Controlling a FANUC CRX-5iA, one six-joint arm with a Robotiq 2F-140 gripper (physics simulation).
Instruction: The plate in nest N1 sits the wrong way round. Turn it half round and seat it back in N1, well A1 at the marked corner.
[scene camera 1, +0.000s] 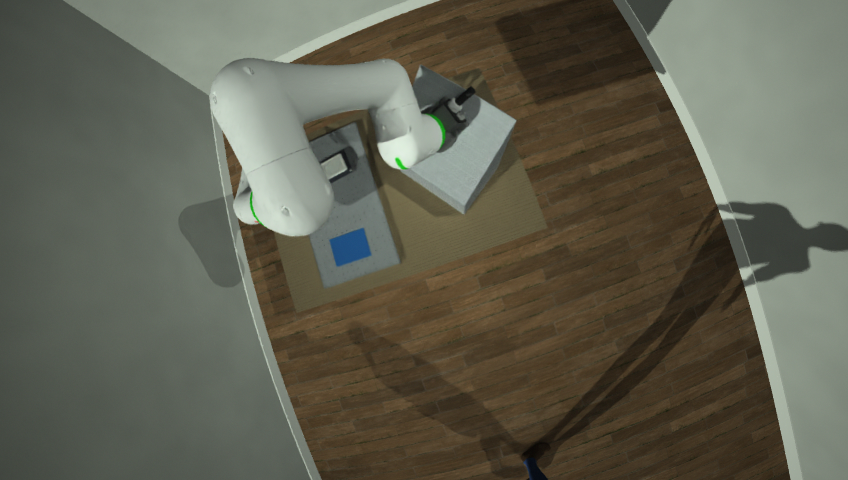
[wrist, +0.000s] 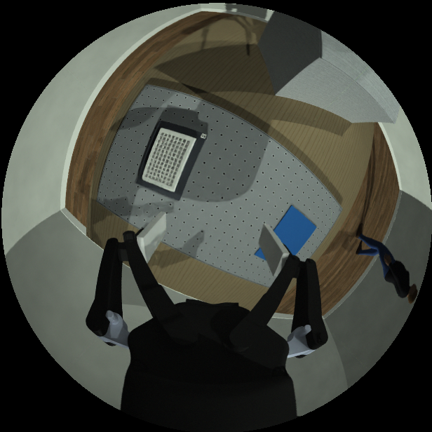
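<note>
The white well plate (scene camera 1: 335, 167) (wrist: 169, 159) lies flat in a dark nest (scene camera 1: 351, 168) (wrist: 183, 186) on the grey perforated board. A small white label (wrist: 203, 136) sits at one corner of the nest. The plate's well A1 and its lettering are too small to tell. My gripper (wrist: 213, 228) is open, its two pale finger pads wide apart with nothing between them. In the wrist view it is apart from the plate, which lies beyond the left finger. The arm hides the gripper in the scene view.
A blue rectangle (scene camera 1: 350, 246) (wrist: 296, 229) lies on the grey board (scene camera 1: 385, 252) (wrist: 225, 220). A large grey block (scene camera 1: 476, 157) (wrist: 330, 90) stands beside the board under the arm's base. A person (wrist: 395, 270) shows at the right in the wrist view.
</note>
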